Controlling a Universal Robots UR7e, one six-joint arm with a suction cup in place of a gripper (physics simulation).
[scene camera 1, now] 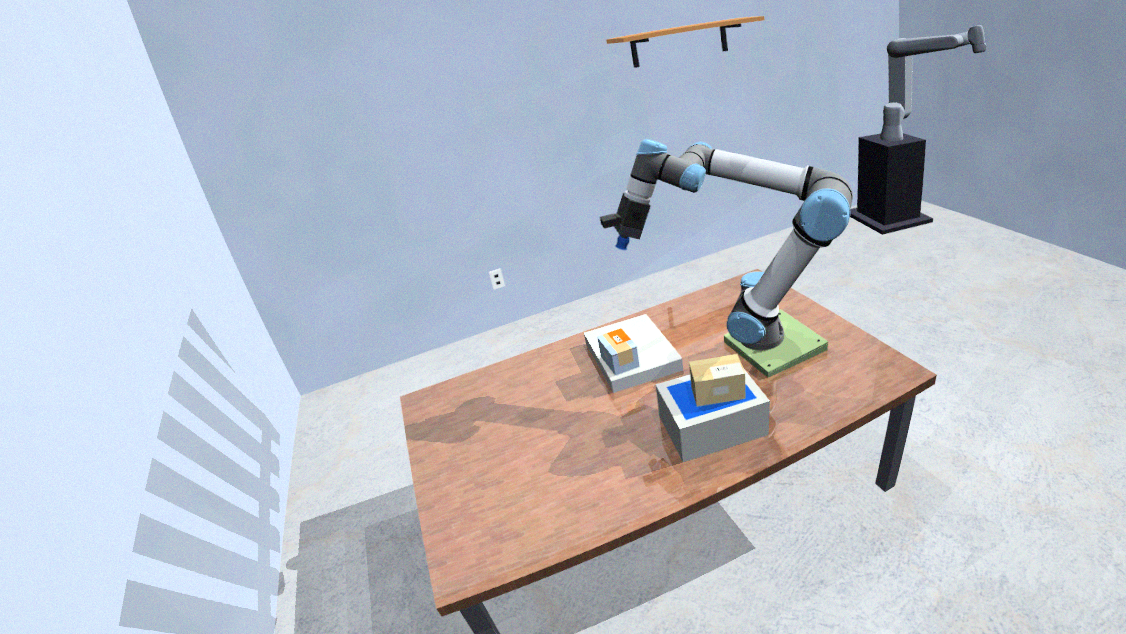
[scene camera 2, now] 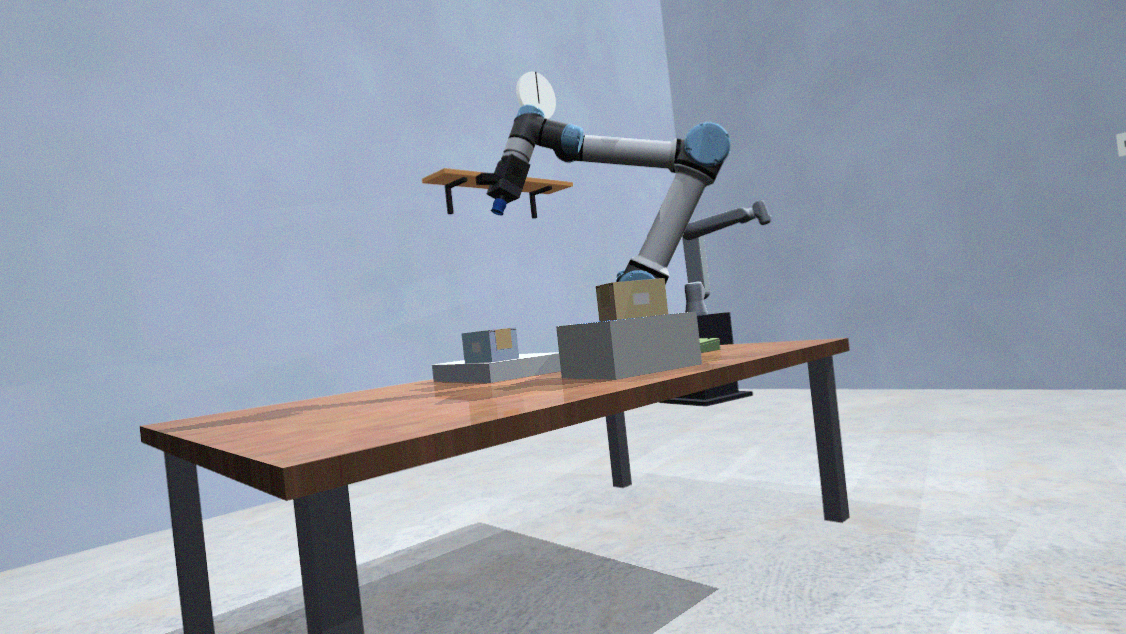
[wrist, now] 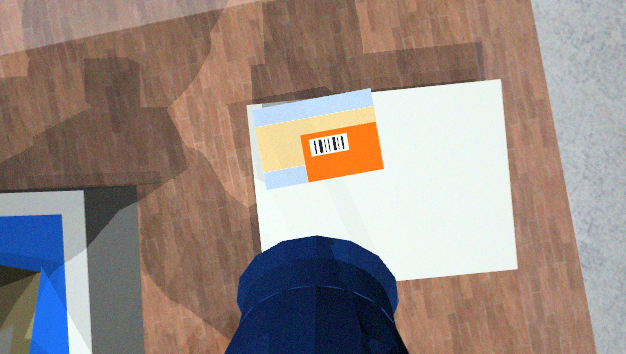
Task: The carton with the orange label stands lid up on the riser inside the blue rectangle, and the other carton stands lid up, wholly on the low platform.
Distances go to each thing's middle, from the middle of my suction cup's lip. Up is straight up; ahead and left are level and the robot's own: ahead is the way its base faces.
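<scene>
The low white platform [scene camera 1: 657, 357] is 42 cm below my suction cup, 8 cm to the right of it and 1 cm ahead of it. Then there's the grey riser [scene camera 2: 616, 349], which is 11 cm behind my suction cup, 35 cm to the left of it and 39 cm below it. My suction cup itself is 7 cm short of the carton with orange label [scene camera 2: 496, 345] and 36 cm above it. Going by their middles, of the things named here the carton with orange label is the nearest to my suction cup.
</scene>
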